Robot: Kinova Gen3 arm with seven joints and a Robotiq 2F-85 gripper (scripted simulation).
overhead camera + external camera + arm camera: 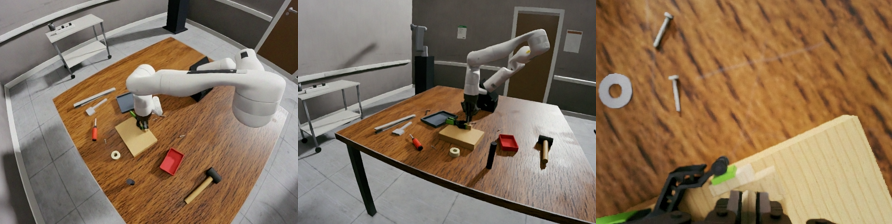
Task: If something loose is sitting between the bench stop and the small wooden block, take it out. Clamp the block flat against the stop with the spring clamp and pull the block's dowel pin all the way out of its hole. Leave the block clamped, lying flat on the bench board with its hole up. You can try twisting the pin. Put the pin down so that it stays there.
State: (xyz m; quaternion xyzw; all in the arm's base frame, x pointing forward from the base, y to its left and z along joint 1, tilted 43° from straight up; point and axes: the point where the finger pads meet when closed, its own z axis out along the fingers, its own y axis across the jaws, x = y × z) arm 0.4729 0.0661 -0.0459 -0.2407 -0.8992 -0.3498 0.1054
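Now: the pale dowel pin 2 cm below my hand. From my hand the other things lie so: wooden block (5 cm below); then bench board (5 cm ahead, 1 cm to the right, 7 cm below); then red bin (23 cm to the left, 9 cm below).
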